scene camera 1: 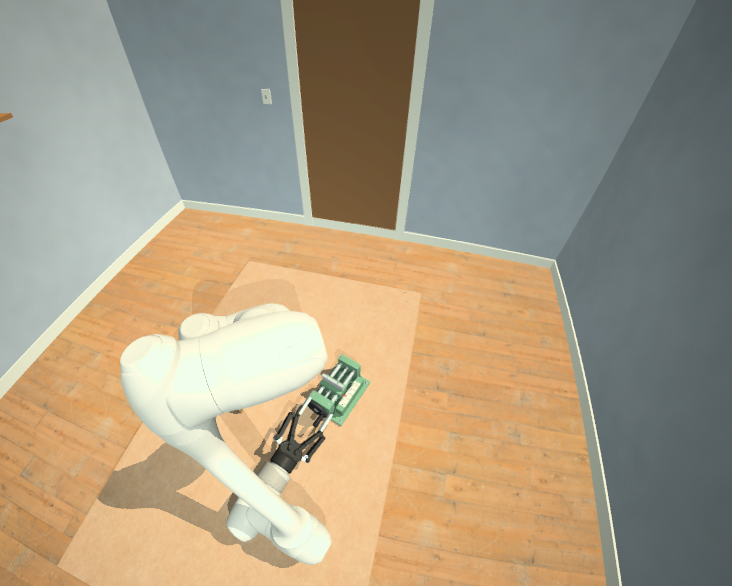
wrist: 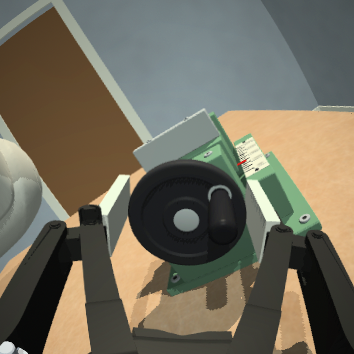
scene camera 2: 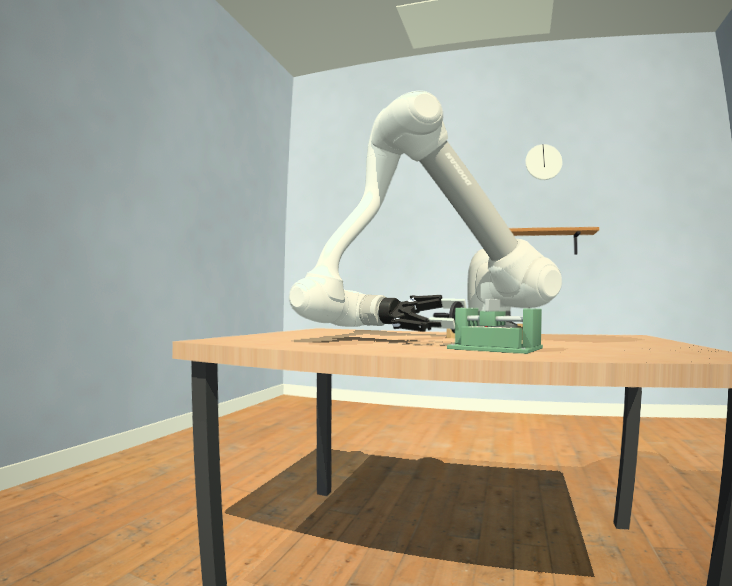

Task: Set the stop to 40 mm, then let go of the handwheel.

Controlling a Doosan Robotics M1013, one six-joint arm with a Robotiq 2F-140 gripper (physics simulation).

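Places are measured from the arm's base along level axes (x back, y up, z left), in millimetres.
Pixels of known places: gripper, fingertip midpoint: (scene camera 1: pixel 319 406) (wrist: pixel 187 194).
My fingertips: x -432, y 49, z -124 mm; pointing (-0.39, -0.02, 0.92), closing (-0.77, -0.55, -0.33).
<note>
Ahead of a thing's pixels: the offset from my fingertips to its top centre. "spot": to the spot under its first point.
The black handwheel @(spot: dz +2, dx +35, dy -23 mm) (wrist: pixel 165 245) faces the wrist camera, with its knob at the right of the hub. My gripper (scene camera 1: pixel 316 410) (scene camera 2: pixel 452 313) (wrist: pixel 187 194) is shut on the handwheel's rim, with one pale pad at each side. The green fixture (scene camera 1: pixel 322 402) (scene camera 2: pixel 490 337) (wrist: pixel 235 250) stands on the table behind the wheel. The grey stop plate @(dz +79, dx -38, dy +39 mm) (scene camera 1: pixel 333 382) (scene camera 2: pixel 491 303) (wrist: pixel 177 137) stands across its rods. The scale @(spot: dz +66, dx -92, dy -31 mm) (scene camera 1: pixel 349 394) (wrist: pixel 253 156) lies on the fixture's right side in the wrist view, with a red pointer @(dz +61, dx -74, dy -29 mm) (wrist: pixel 242 162) at its left edge. Its numbers are too small to read.
The wooden table (scene camera 1: pixel 366 317) (scene camera 2: pixel 366 360) bears the fixture and the arm's base. The white arm (scene camera 1: pixel 244 366) (scene camera 2: pixel 354 226) arches above the table, and its upper link passes close beside the fixture in the first scene view. A wall shelf (scene camera 2: pixel 555 231) is behind.
</note>
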